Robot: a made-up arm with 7 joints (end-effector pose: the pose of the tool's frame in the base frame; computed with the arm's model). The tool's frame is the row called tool. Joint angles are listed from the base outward.
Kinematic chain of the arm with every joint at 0, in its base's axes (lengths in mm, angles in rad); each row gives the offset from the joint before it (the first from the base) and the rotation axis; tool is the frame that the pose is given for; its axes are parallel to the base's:
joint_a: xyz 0 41.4 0 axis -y
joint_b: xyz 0 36 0 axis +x
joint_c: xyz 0 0 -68.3 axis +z
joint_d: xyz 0 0 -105.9 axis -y
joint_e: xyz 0 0 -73.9 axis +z
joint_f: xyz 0 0 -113.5 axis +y
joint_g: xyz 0 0 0 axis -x
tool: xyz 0 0 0
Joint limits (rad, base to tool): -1.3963..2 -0.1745..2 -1.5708..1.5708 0..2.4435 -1.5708..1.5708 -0.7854..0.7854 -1.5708..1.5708
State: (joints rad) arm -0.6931 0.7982 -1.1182 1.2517 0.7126 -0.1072 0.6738
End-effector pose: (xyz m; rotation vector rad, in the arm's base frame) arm -0.1173 0.1325 -0.2630 -1.1148 0.1729 -0.4348
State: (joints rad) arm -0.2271 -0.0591 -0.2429 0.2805 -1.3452 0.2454 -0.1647
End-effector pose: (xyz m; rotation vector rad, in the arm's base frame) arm -0.0304 0.0440 -0.3552 0.2609 -0.0689 -1.5618
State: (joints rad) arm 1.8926 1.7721 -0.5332 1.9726 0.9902 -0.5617 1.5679
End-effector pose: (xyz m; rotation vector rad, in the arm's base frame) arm 0.0154 0.1938 0.1617 0.9952 -1.3418 -2.5014
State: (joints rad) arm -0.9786 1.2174 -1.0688 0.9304 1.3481 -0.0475 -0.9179
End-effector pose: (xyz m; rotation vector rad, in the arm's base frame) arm -0.1444 0.3003 -0.1843 1.1924 0.4227 -0.3764
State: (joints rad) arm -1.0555 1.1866 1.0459 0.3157 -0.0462 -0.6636 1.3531
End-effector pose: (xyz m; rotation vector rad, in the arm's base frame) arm -0.0599 0.4229 -0.0674 0.0192 -0.1082 -0.6383
